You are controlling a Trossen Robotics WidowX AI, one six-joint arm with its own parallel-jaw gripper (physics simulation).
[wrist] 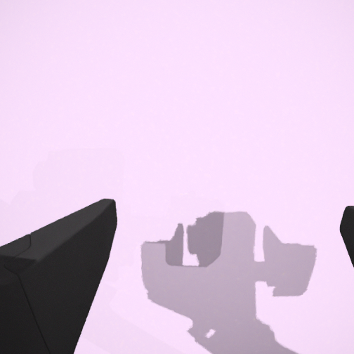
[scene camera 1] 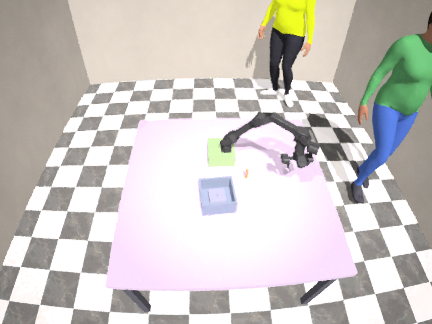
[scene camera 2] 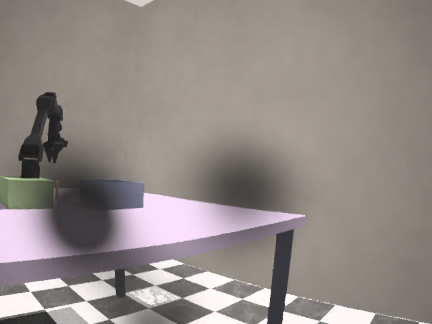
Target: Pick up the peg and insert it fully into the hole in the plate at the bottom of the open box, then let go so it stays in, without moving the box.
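Where they show: gripper, fingertip midpoint: (scene camera 1: 294,168) (scene camera 2: 52,162); arm's base, link origin: (scene camera 1: 226,149) (scene camera 2: 29,177).
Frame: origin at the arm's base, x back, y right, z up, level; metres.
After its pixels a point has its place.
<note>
The small orange peg (scene camera 1: 246,173) @[z -0.048, x -0.160, y -0.123 m] (scene camera 2: 57,190) @[z -0.056, x -0.154, y -0.120 m] stands upright on the table, apart from the box and behind it to the right in scene camera 1. The open blue-grey box (scene camera 1: 218,207) @[z -0.027, x -0.426, y 0.047 m] (scene camera 2: 127,195) @[z -0.046, x -0.355, y 0.147 m] stands near the middle of the table. A pale plate (scene camera 1: 212,197) @[z -0.039, x -0.351, y 0.081 m] lies at its bottom, with a tiny mark at its middle where the hole is. My gripper (scene camera 1: 299,168) @[z 0.057, x -0.206, y -0.396 m] (scene camera 2: 51,160) @[z 0.057, x -0.206, y -0.396 m] (wrist: 233,215) is open and empty. It hangs above the table to the right of the peg in scene camera 1. Peg and box do not show in the wrist view.
A green block (scene camera 1: 221,159) @[z -0.032, x -0.062, y 0.030 m] (scene camera 2: 29,194) @[z -0.048, x 0.025, y 0.115 m] stands behind the box, by the arm's base. The pink table's (scene camera 1: 165,250) @[z -0.097, x -0.660, y 0.319 m] right edge runs near the gripper. Two people stand beyond the table in scene camera 1. The arm's shadow lies below the gripper in the wrist view.
</note>
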